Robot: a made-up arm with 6 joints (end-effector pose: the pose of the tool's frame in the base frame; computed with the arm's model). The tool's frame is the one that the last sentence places. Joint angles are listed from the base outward.
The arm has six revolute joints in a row. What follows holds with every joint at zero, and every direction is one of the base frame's. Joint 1 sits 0.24 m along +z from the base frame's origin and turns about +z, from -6.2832 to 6.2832 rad. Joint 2 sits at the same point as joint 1 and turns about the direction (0, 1, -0.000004), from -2.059 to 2.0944 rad. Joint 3 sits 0.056 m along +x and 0.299 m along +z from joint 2 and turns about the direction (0, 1, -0.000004), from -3.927 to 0.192 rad. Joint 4 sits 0.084 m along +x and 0.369 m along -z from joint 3 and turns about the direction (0, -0.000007, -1), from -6.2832 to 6.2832 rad. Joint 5 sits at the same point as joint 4 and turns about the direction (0, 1, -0.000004), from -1.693 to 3.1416 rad. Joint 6 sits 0.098 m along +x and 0.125 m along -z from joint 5 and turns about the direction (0, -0.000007, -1), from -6.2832 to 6.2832 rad. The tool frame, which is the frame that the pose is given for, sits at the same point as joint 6; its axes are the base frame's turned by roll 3.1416, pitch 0 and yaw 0 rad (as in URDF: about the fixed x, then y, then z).
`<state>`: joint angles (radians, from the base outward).
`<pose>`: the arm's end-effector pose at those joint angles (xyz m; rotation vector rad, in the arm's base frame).
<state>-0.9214 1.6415 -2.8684 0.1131 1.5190 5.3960</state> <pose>0.4511 -0.5717 -0.0295 -2.8393 0.0805 0.1331</pose>
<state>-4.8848 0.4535 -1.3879 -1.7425 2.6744 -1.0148</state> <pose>0.2234 0.4568 0.3924 0.6662 0.6906 -0.7254</pose>
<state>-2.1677 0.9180 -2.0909 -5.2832 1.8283 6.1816</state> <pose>-0.2761 -0.6246 0.2146 -0.9773 1.8005 -0.7739</pose>
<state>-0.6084 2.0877 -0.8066 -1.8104 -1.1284 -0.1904</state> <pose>0.0251 0.1659 -0.0971 -1.4747 -0.3295 -0.5406</pose>
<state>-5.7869 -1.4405 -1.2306 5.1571 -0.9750 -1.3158</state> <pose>-0.2990 0.0008 0.7225 -0.9113 0.1154 1.3212</pose>
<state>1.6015 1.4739 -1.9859 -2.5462 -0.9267 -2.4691</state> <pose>-0.1025 0.4378 -0.1289 2.7690 0.6568 -0.7641</pose>
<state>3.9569 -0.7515 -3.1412 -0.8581 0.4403 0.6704</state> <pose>0.4302 0.4177 0.8065 -0.5038 0.2560 0.7341</pose>
